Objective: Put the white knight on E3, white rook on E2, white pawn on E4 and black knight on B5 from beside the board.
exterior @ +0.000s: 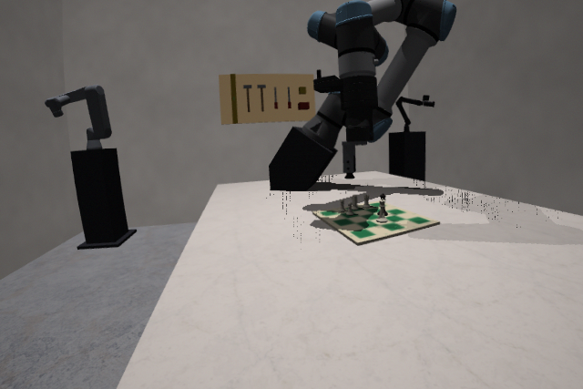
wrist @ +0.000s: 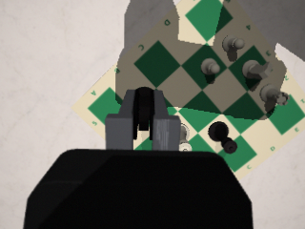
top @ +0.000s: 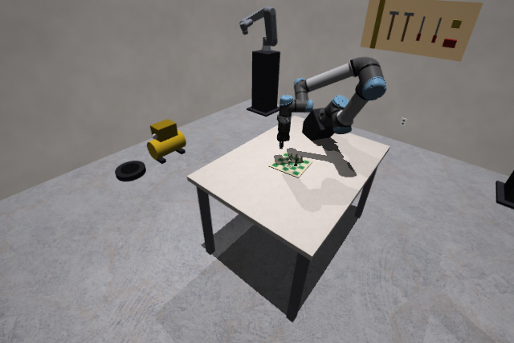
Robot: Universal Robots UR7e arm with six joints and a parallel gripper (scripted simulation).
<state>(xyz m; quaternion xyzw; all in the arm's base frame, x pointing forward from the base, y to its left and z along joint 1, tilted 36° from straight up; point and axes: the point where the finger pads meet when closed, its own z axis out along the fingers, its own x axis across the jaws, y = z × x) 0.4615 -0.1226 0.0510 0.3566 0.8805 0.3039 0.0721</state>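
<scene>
The cream chessboard is 3 cm behind my hand, 7 cm to the left of it and 14 cm below it.
</scene>
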